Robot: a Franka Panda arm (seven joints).
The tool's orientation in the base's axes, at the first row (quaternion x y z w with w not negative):
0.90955, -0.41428, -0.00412, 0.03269
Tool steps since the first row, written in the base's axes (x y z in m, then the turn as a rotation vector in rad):
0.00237, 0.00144, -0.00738, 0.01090, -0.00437, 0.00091
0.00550, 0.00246, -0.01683, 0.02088, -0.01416, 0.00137
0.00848, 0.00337, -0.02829, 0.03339, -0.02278, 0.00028
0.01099, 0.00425, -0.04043, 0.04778, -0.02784, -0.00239
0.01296, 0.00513, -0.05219, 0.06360, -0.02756, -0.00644
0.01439, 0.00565, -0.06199, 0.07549, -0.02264, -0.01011
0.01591, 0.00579, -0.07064, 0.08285, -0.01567, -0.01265
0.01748, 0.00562, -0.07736, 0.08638, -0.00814, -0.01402
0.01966, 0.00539, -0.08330, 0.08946, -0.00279, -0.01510
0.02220, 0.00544, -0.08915, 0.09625, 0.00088, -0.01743
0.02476, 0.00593, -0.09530, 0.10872, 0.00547, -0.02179
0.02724, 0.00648, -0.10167, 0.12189, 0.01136, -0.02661
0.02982, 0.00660, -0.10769, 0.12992, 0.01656, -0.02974
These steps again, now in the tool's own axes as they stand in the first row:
0.00033, -0.00319, 0.00720, 0.01047, -0.00529, -0.00104
0.00143, -0.00681, 0.01647, 0.02441, -0.00637, -0.00130
0.00247, -0.01037, 0.02775, 0.03911, -0.01022, -0.00016
0.00322, -0.01360, 0.03972, 0.05232, -0.01792, 0.00229
0.00362, -0.01640, 0.05134, 0.06242, -0.03028, 0.00577
0.00398, -0.01844, 0.06104, 0.06644, -0.04269, 0.00875
0.00470, -0.02022, 0.06961, 0.06597, -0.05295, 0.01064
0.00573, -0.02171, 0.07627, 0.06259, -0.06063, 0.01146
0.00722, -0.02358, 0.08214, 0.06056, -0.06652, 0.01213
0.00873, -0.02589, 0.08788, 0.06220, -0.07418, 0.01401
0.00992, -0.02853, 0.09390, 0.06685, -0.08686, 0.01768
0.01101, -0.03116, 0.10014, 0.07096, -0.10094, 0.02170
0.01250, -0.03356, 0.10606, 0.07225, -0.11059, 0.02425

